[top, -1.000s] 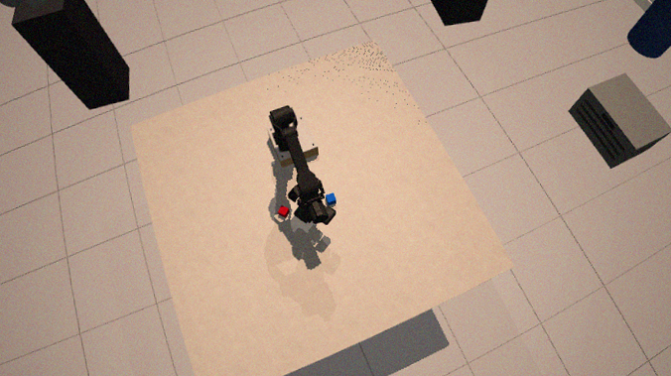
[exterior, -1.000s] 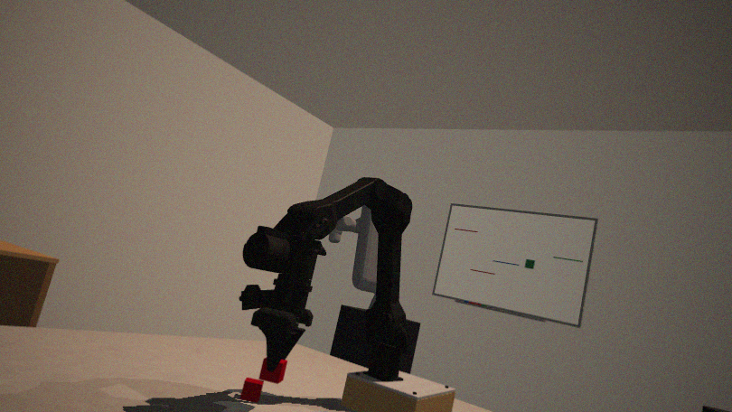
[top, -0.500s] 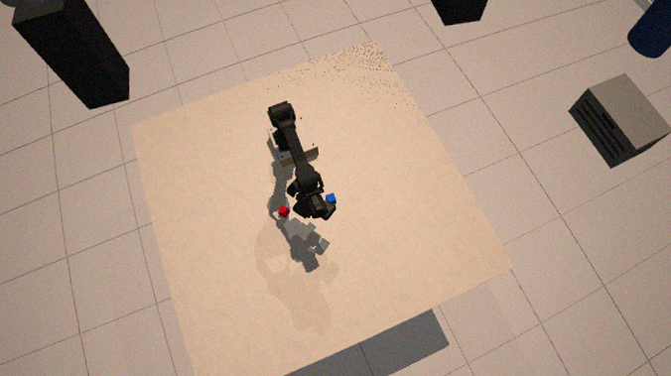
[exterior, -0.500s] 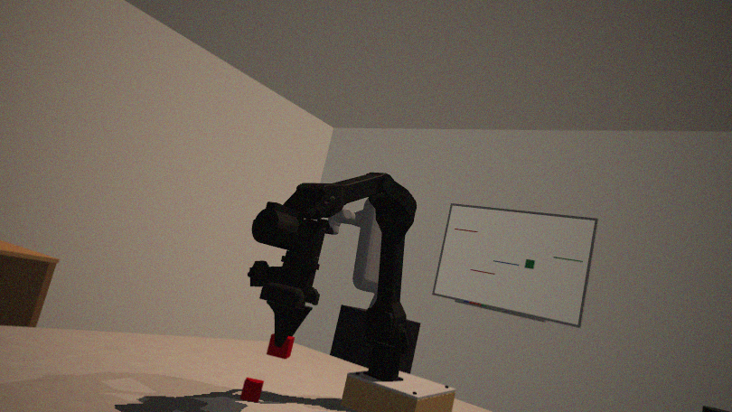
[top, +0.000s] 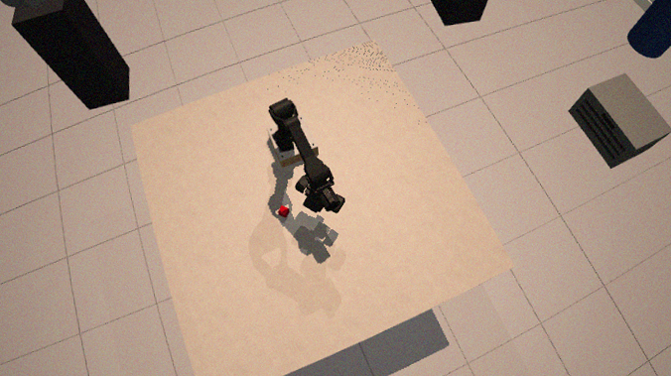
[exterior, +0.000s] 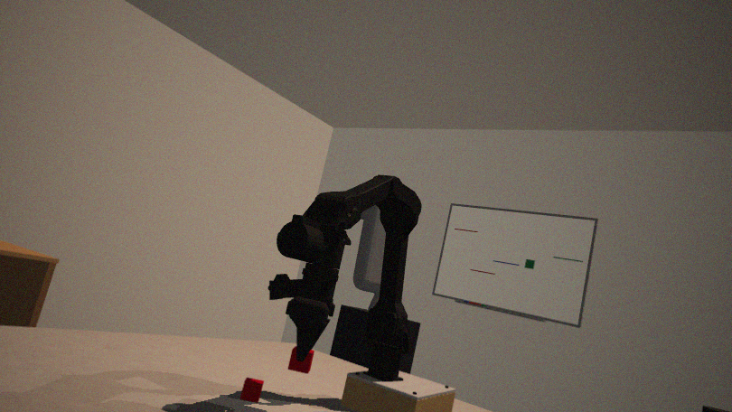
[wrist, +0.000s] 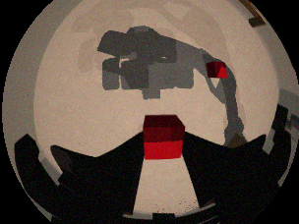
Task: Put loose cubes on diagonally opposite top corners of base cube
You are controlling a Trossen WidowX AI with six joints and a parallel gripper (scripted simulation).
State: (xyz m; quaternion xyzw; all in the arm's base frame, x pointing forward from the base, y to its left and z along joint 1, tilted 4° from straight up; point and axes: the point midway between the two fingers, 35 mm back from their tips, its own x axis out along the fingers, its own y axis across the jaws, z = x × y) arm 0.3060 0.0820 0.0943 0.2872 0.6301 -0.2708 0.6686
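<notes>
Right now my gripper tip is 9 cm above the blue cube, 5 cm to the right of it and 4 cm past it. The rest, counted from my gripper tip: red cube: 15 cm to the right, 9 cm below, 3 cm behind.
</notes>
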